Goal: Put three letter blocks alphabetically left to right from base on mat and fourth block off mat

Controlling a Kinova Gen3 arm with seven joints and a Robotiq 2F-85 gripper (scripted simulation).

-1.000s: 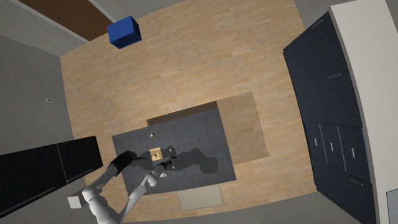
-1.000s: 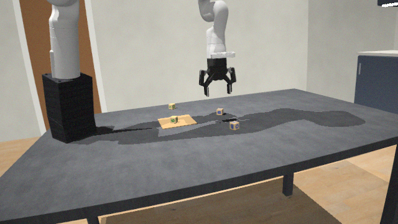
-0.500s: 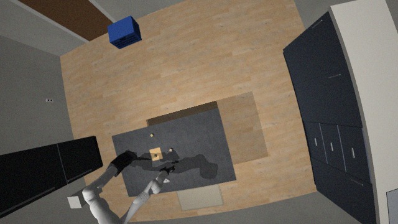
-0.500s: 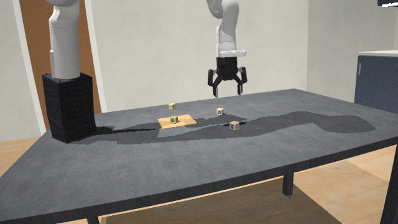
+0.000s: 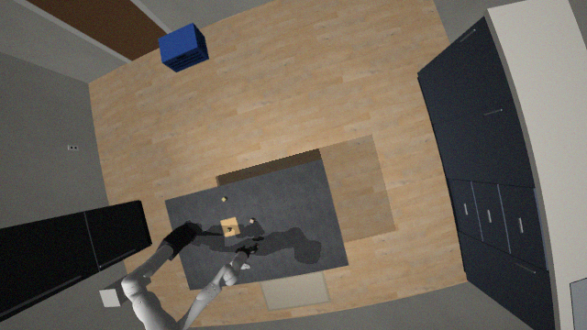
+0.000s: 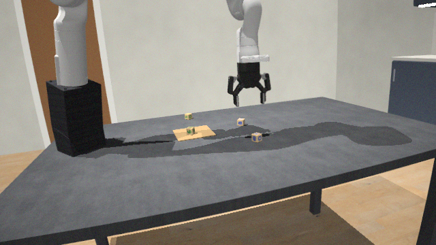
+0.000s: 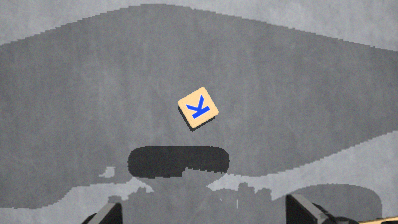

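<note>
Now: hand 380 mm to the right of the green-marked block, 130 mm past it and 110 mm above it. The rest, counted from my hand: mat 170 mm behind, 150 mm to the left, 120 mm below.
</note>
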